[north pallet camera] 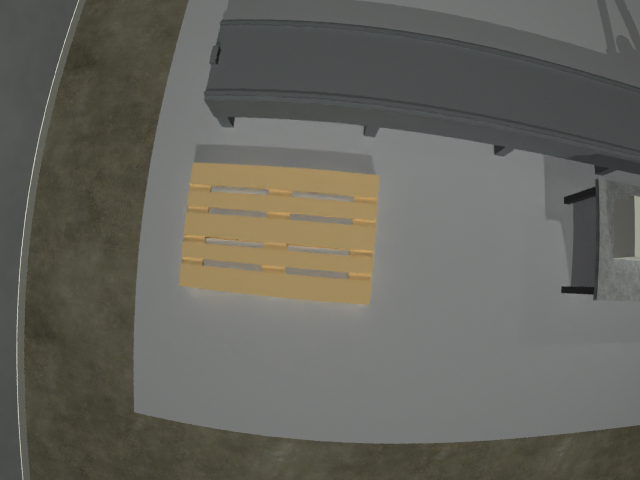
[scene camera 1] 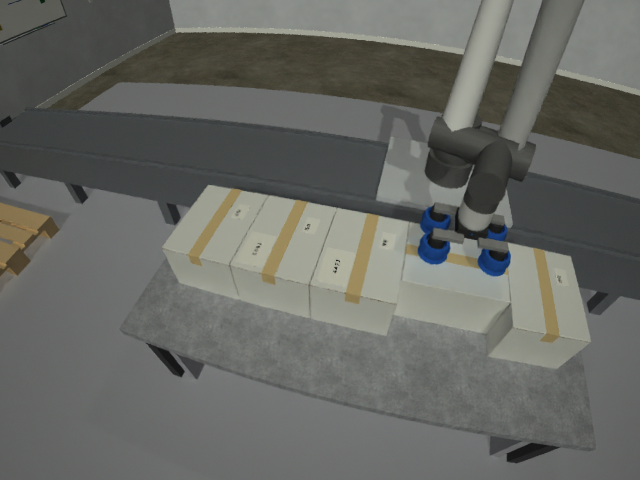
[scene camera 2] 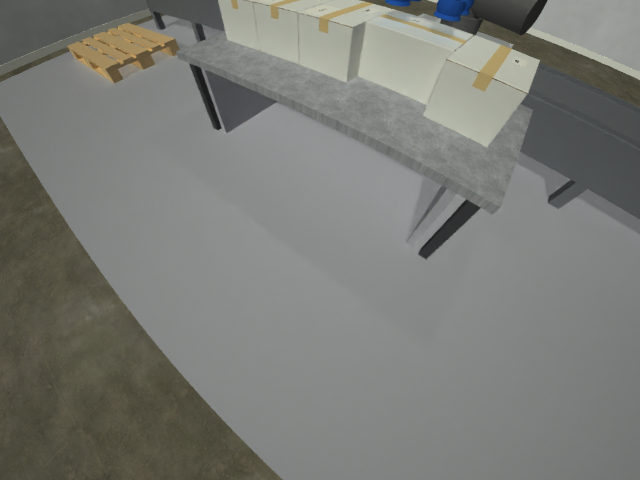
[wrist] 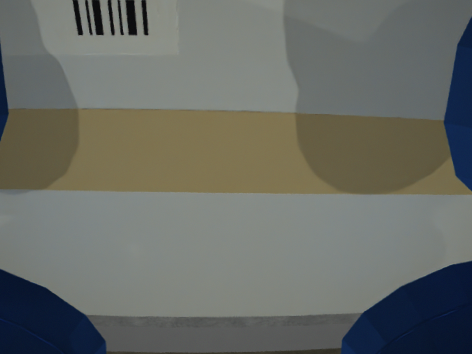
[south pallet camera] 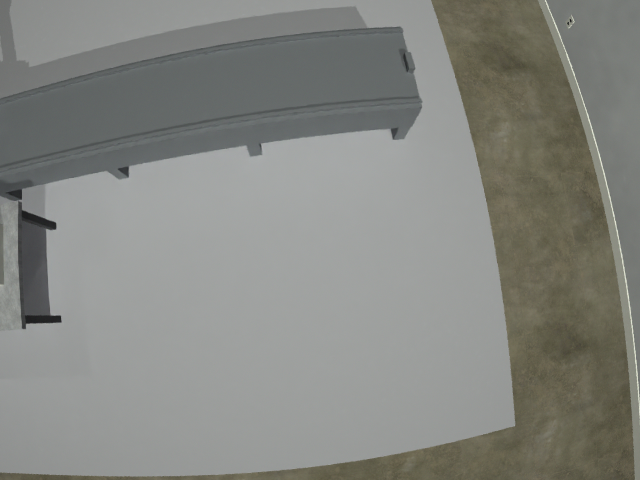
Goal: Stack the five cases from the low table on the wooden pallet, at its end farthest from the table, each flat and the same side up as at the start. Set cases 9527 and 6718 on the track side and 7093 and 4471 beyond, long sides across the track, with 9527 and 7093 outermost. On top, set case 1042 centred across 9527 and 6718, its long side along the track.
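Frame: origin at the arm's base, x ahead, y left, z up, level; metres.
Seen in the pictures: end effector, tool point: (scene camera 1: 462,244) (scene camera 2: 427,6) (wrist: 228,241); arm's base, origin of the base link: (scene camera 1: 446,174).
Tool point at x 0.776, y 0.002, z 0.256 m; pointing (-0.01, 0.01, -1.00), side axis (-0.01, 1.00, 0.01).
Note:
Offsets run from my tool point to a thing's middle. Level surfaces: height alone.
The five white taped cases stand on the low table @[dz -0.297 m] (scene camera 1: 361,366) (scene camera 2: 330,100). From the pallet side they are 6718 @[dx +0.054, dy -0.914, dz -0.184 m] (scene camera 1: 201,276) (scene camera 2: 238,25), its number hidden, then 7093 @[dx +0.054, dy -0.624, dz -0.184 m] (scene camera 1: 271,299) (scene camera 2: 276,38), 4471 (scene camera 1: 351,315) (scene camera 2: 323,51), 9527 (scene camera 1: 449,304) (scene camera 2: 395,59) (wrist: 225,260) with its long side along the track, and 1042 @[dx +0.054, dy +0.343, dz -0.184 m] (scene camera 1: 568,310) (scene camera 2: 480,105) at the far end. My suction gripper (scene camera 1: 465,241) (wrist: 230,215) is open and hangs low over 9527, its cups casting shadows on the top. The wooden pallet (scene camera 1: 23,224) (scene camera 2: 124,46) (north pallet camera: 232,226) bears no case.
The grey rail track (scene camera 1: 258,149) (north pallet camera: 387,62) (south pallet camera: 232,82) runs behind the table and past the pallet. The arm's pale carriage plate (scene camera 1: 398,180) is on it behind cases 4471 and 9527. Case 4471 adjoins 9527 on one side, 1042 on the other.

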